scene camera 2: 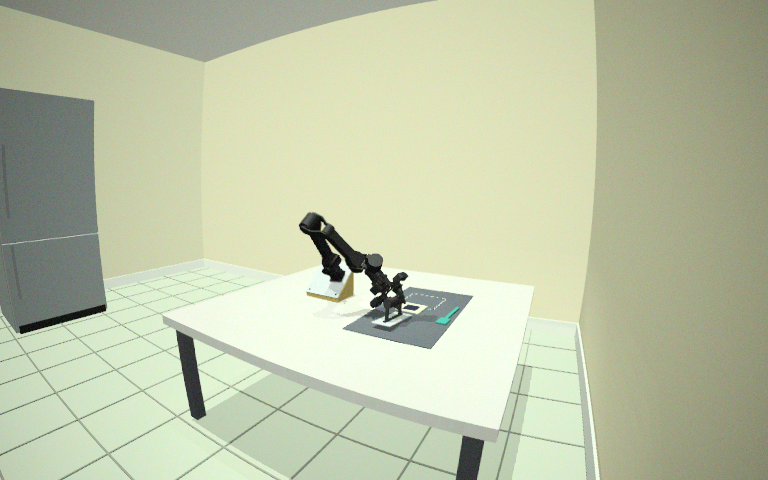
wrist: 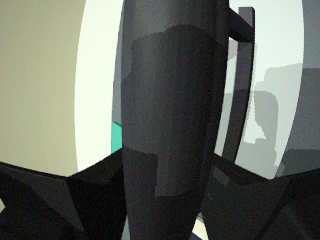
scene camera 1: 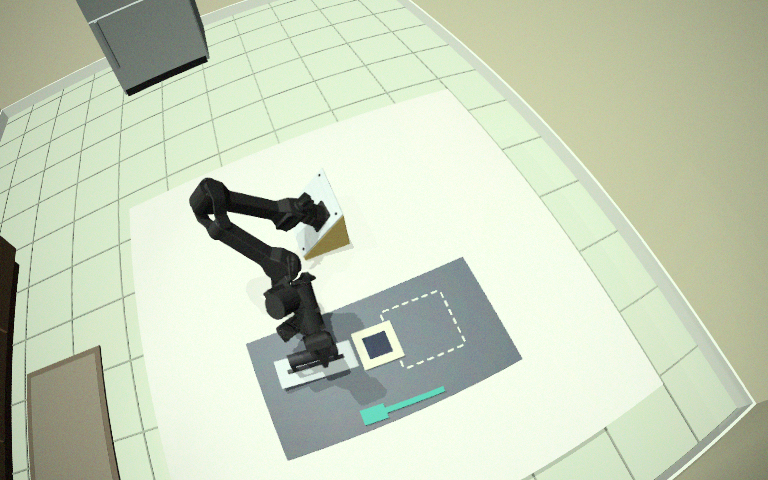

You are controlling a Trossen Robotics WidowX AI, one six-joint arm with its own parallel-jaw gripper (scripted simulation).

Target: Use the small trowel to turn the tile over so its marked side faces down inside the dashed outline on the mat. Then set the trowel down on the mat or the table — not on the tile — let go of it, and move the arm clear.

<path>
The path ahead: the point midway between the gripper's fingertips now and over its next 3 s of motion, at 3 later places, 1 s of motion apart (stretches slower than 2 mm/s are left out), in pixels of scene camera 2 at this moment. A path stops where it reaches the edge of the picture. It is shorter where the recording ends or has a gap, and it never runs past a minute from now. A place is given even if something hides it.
The gripper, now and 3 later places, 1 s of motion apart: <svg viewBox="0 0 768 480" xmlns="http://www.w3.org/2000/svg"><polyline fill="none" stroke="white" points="402,306 406,303 409,292 414,285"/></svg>
</path>
